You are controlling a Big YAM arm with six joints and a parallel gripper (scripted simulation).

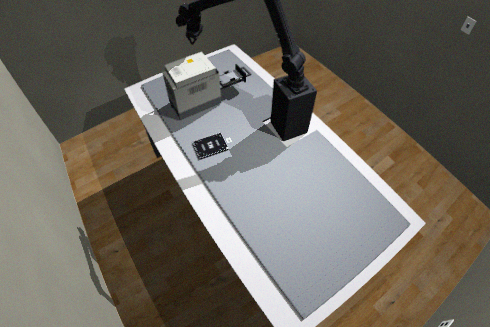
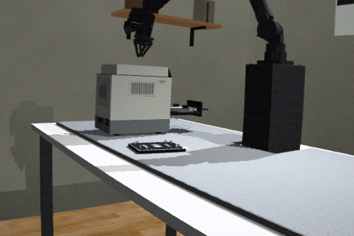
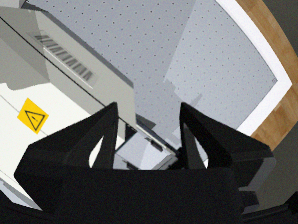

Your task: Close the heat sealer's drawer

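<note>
My hand is 150 mm past the sealing frame, 140 mm to the right of it and 240 mm above it.
</note>
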